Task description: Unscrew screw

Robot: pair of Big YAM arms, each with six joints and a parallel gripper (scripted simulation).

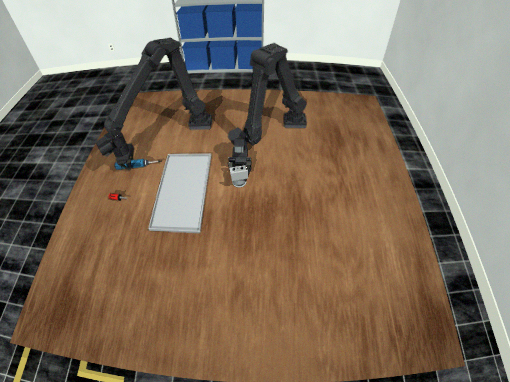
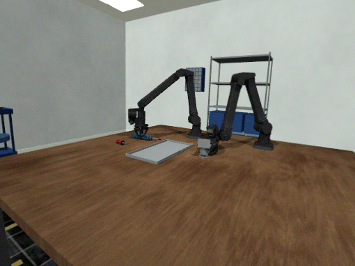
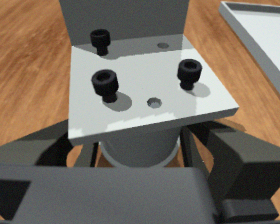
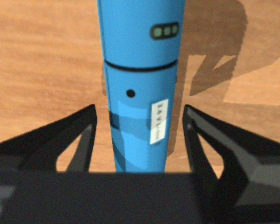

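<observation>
My left hand is 20 mm past the screw, 10 mm to the right of it and 50 mm below it. From my left hand the other things lie so: flat grey tray: 50 mm ahead, 260 mm to the right, 20 mm below; then grey bracket: 50 mm above; then small red-handled tool: 90 mm ahead, 560 mm to the right, 10 mm below.
</observation>
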